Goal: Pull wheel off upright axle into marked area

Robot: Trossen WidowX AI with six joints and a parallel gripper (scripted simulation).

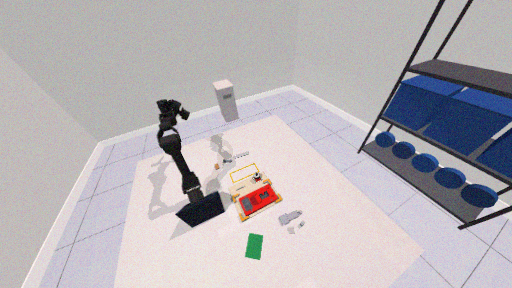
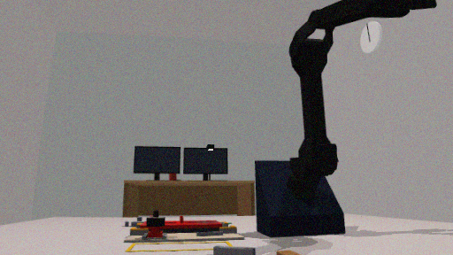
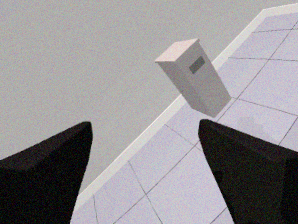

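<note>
My gripper tip is 28 cm short of the wheel, 59 cm to the left of it and 33 cm above it. Also, from my gripper tip: green card (10 cm ahead, 91 cm to the right, 36 cm below).
</note>
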